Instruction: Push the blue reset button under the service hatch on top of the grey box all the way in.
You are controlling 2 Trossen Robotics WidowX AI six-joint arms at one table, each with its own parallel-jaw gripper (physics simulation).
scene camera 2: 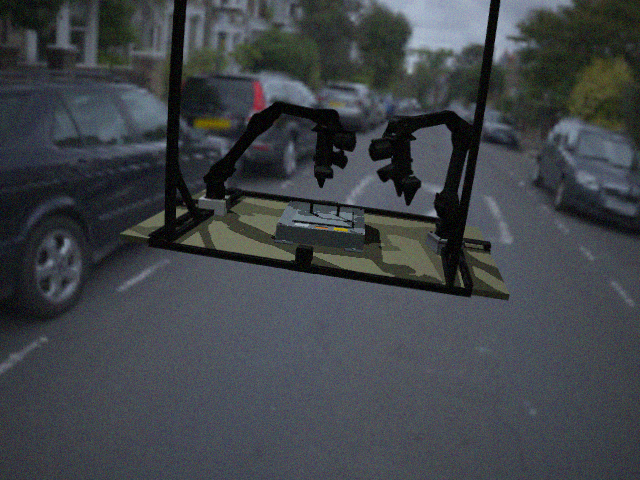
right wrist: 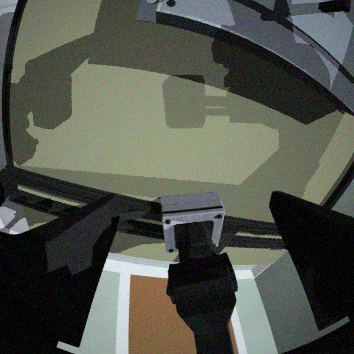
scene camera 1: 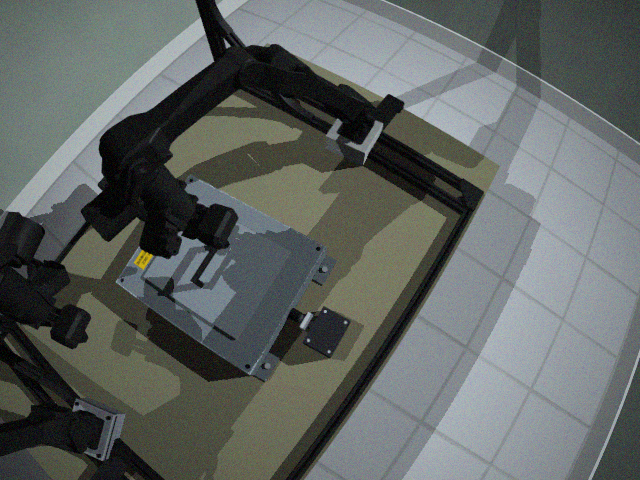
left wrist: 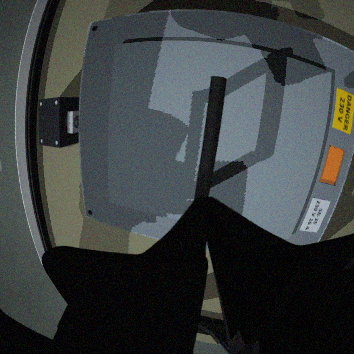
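Note:
The grey box [scene camera 1: 253, 211] [scene camera 2: 310, 235] [left wrist: 95, 125] [right wrist: 200, 12] stands on the mat. Its service hatch [scene camera 1: 217, 310] [left wrist: 240, 110] lies flat or nearly flat on top, with a black bar handle [scene camera 1: 206, 266] [left wrist: 215, 120] standing up from it. The blue reset button does not show in any view; the area under the hatch is hidden. My left gripper [scene camera 2: 321, 184] [left wrist: 203, 204] is shut and empty, above the box and clear of it; its tips overlap the handle's near end in the left wrist view. My right gripper [scene camera 2: 408, 201] [right wrist: 197, 200] is open and empty, high beside the box.
A black block [scene camera 1: 326, 331] [scene camera 2: 303, 256] [left wrist: 52, 122] stands at one side of the box, joined by a short connector. Yellow [scene camera 1: 143, 259] [left wrist: 344, 111], orange [left wrist: 332, 165] and white [left wrist: 315, 215] labels line the opposite edge. Black frame rails [scene camera 1: 392, 341] edge the mat.

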